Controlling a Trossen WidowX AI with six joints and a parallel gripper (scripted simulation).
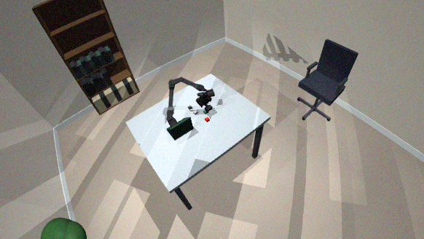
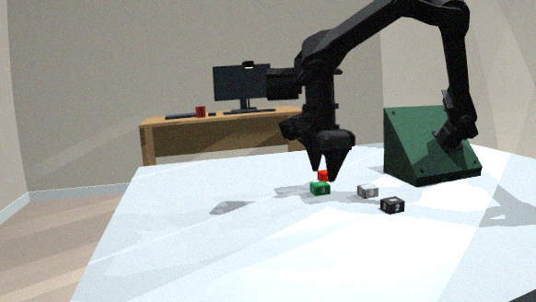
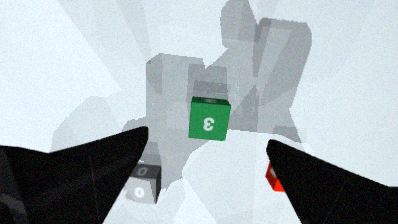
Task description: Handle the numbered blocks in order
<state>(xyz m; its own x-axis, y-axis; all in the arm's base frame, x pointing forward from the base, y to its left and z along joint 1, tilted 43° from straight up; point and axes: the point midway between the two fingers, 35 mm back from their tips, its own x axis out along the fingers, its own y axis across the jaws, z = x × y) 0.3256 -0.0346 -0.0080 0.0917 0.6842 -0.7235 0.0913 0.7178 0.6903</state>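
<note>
Now: gripper tip 20 mm above the green block marked 3 and 10 mm short of it. From my gripper tip the other things lie so: grey block marked 0 (70 mm behind, 60 mm to the left, 20 mm below); then black block marked 2 (160 mm to the left, 60 mm behind, 20 mm below); then red block marked 4 (80 mm to the right, 50 mm behind, 20 mm below).
</note>
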